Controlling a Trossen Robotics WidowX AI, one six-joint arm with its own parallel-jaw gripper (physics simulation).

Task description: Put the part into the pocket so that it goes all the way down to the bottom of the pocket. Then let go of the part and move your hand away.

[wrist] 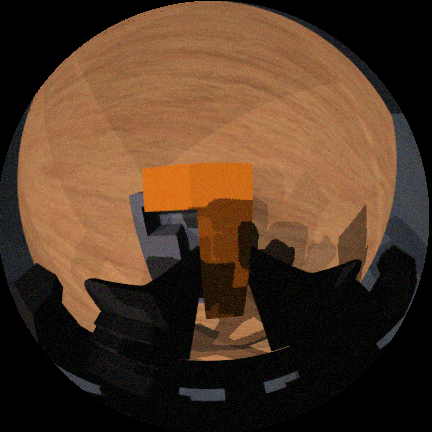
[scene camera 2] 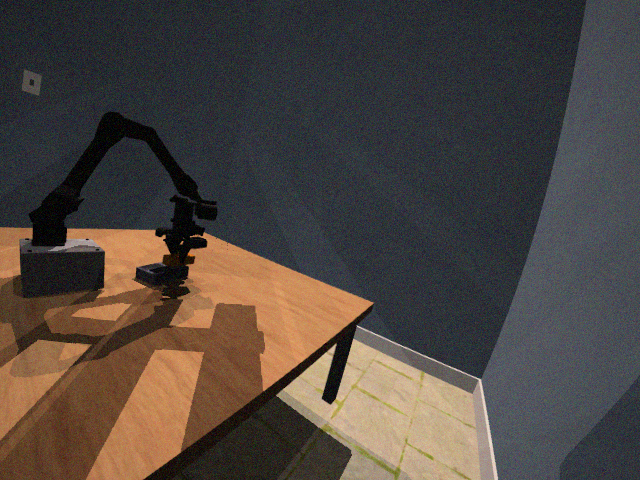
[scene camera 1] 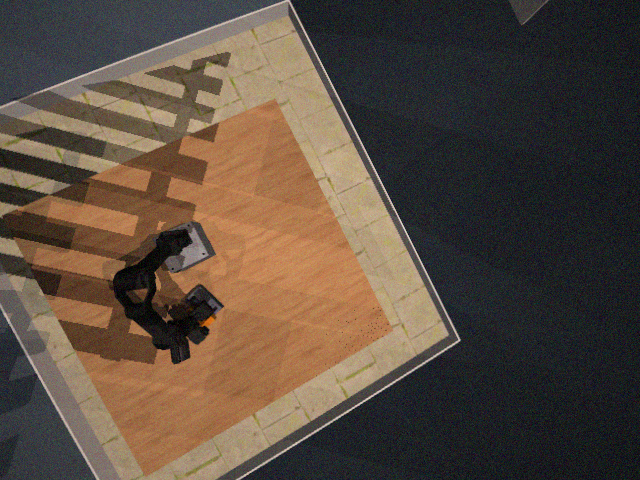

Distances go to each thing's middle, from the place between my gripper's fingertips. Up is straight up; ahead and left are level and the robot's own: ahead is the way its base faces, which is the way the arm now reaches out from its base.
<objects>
My gripper is now 4 cm past the pocket block [scene camera 2: 157, 273], 4 cm above it and 3 cm to the right of it. The rest, counted from my hand: orange part [wrist: 221, 192] (2 cm to the left, 1 cm above).
</objects>
